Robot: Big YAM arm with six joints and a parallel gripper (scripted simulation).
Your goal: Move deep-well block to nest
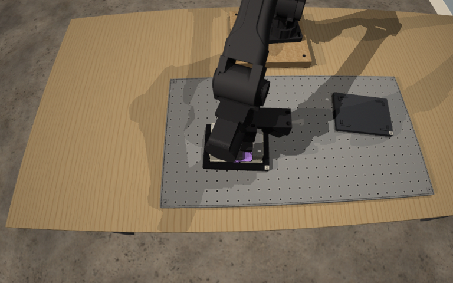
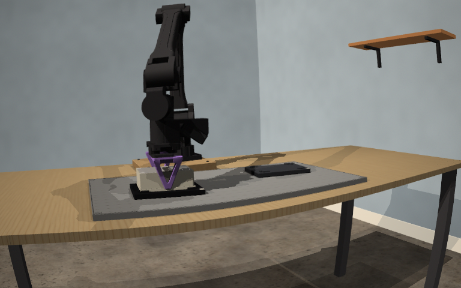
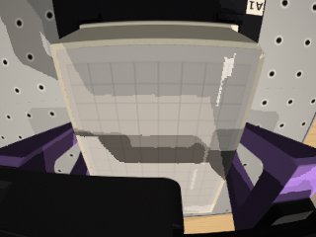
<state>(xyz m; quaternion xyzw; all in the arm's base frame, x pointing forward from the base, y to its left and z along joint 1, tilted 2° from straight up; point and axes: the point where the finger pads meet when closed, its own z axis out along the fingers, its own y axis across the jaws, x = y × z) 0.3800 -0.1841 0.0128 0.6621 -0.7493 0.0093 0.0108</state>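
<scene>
My gripper is now 10 mm below the cream 96-well deep-well block. From my hand the other things lie so: black nest N1: 20 mm below; then black plate nest N2: 70 mm behind, 360 mm to the left, 20 mm below.
</scene>
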